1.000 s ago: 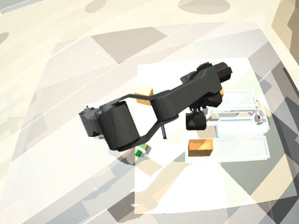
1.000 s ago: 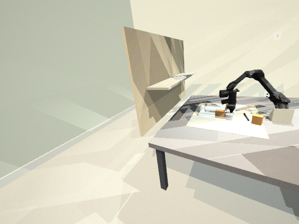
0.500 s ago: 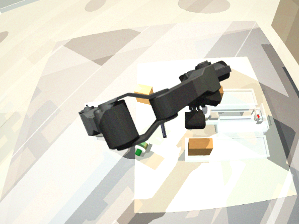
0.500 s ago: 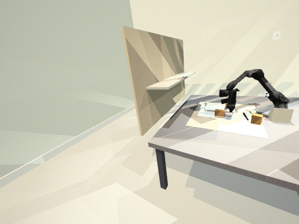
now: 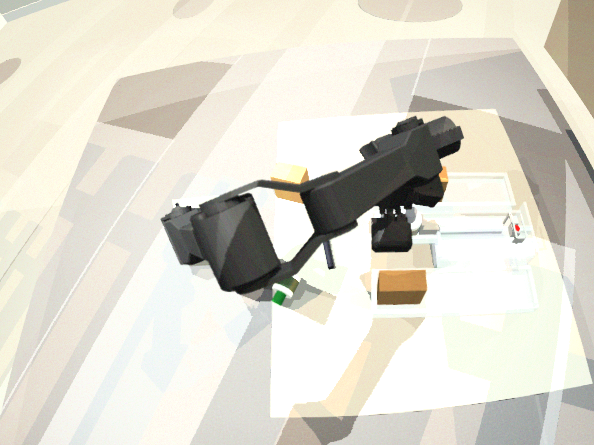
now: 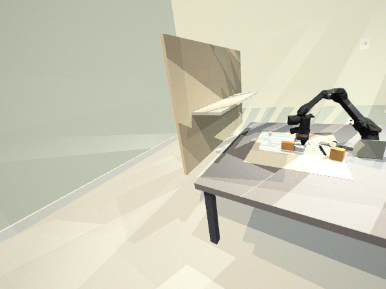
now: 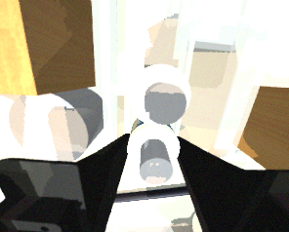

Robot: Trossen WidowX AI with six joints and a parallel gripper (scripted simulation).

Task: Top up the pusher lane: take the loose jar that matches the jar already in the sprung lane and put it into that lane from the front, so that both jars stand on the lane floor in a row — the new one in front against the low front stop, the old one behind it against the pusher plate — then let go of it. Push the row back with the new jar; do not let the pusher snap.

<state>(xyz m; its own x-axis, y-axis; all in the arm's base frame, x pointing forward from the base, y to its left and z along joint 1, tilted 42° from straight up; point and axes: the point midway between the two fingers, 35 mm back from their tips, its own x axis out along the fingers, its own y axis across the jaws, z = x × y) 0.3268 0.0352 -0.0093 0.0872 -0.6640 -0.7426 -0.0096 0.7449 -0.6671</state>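
My gripper tip is 110 mm past the dark rod, 10 mm to the left of it and 20 mm above it. From my gripper tip the other things lie so: red mark (230 mm ahead, 40 mm to the right, 40 mm above); shelf (510 mm ahead, 40 mm to the left, 340 mm above).
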